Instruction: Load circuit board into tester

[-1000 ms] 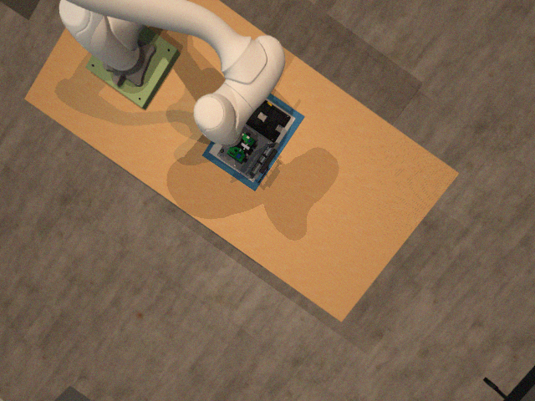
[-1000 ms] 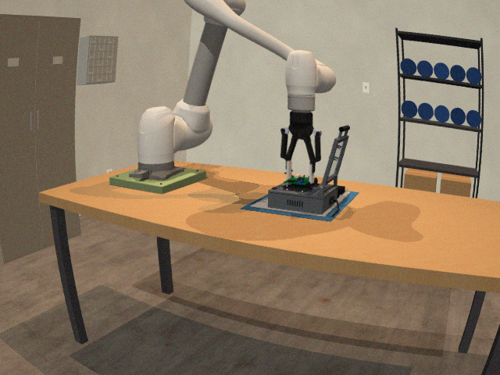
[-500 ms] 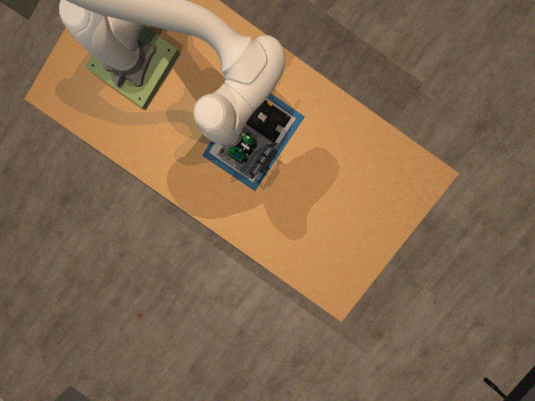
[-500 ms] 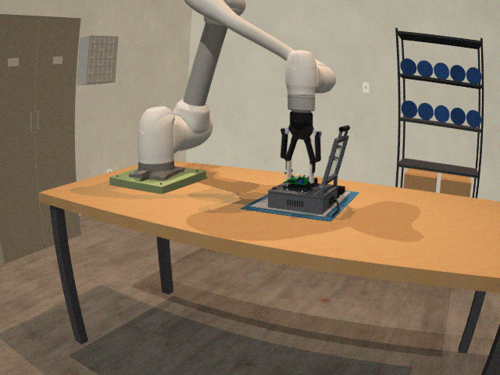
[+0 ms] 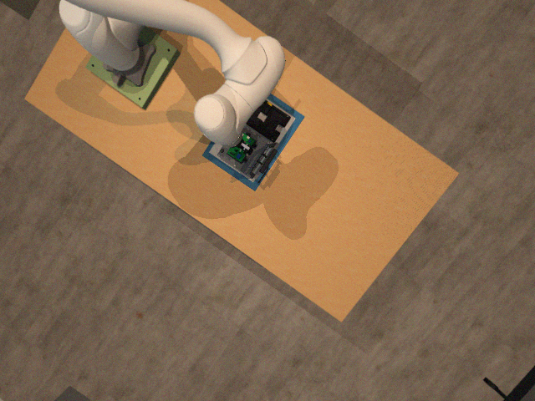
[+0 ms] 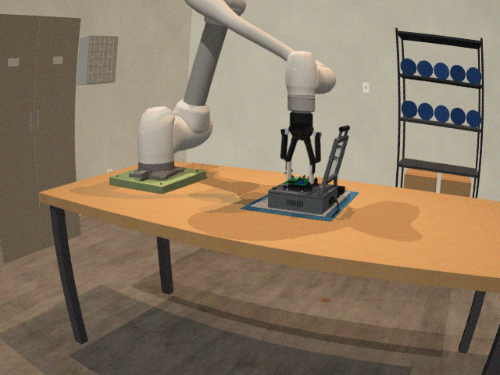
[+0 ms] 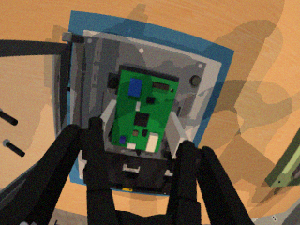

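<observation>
The green circuit board is 20 mm below my hand. Round my hand: lid (120 mm ahead, 20 mm to the right, 80 mm above); then latch hook (50 mm behind, 70 mm to the left, 20 mm below); then grey tester (40 mm ahead, 30 mm to the left, 10 mm above).
</observation>
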